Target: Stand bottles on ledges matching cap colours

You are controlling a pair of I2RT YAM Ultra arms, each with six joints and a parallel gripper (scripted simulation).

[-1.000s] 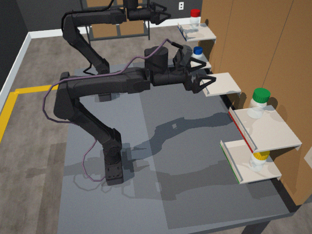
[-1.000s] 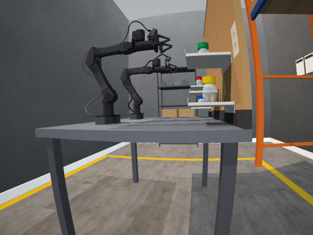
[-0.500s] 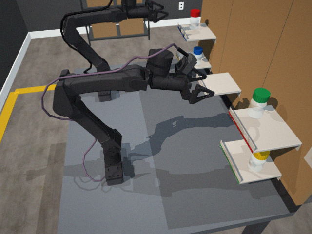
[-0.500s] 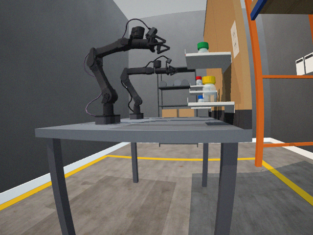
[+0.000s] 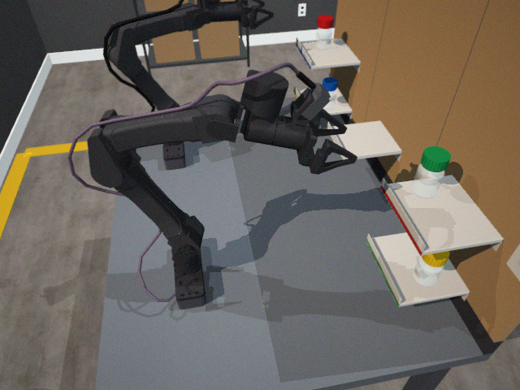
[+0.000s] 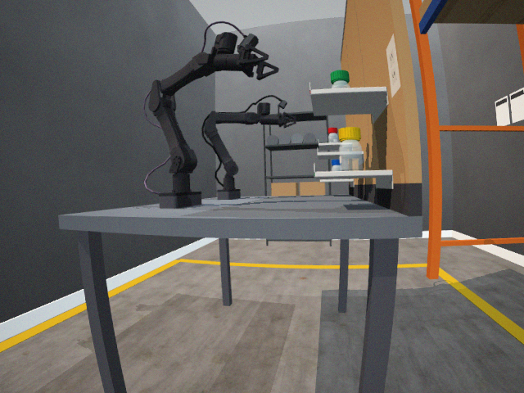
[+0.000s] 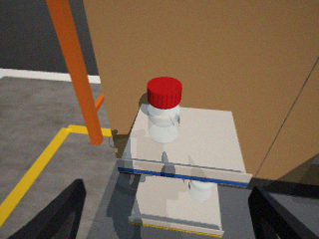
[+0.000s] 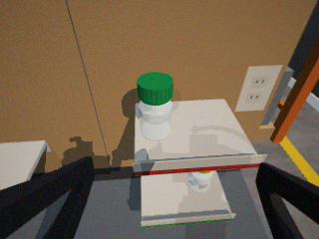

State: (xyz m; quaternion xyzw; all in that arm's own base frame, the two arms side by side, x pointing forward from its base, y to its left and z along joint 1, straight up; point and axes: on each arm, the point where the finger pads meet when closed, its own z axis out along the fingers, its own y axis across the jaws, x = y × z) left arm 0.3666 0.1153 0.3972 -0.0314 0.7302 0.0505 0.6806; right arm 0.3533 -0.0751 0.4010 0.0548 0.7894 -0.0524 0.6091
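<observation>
My left gripper is now 220 mm short of the red-capped bottle, 110 mm above it and 20 mm to the right of it. Also, from my left hand: blue-capped bottle 300 mm below, 220 mm ahead, 70 mm to the right; green-capped bottle 760 mm to the right, 180 mm ahead, 110 mm below; brown wall 440 mm to the right, 300 mm ahead, 10 mm above.
Right now my right hand is 200 mm short of the green-capped bottle, 10 mm to the left of it and 110 mm above it. Also, from my right hand: blue-capped bottle (240 mm ahead, 670 mm to the left, 300 mm below); brown wall (320 mm ahead, 310 mm to the left, 10 mm above); yellow-capped bottle (200 mm ahead, 120 mm to the right, 300 mm below).
</observation>
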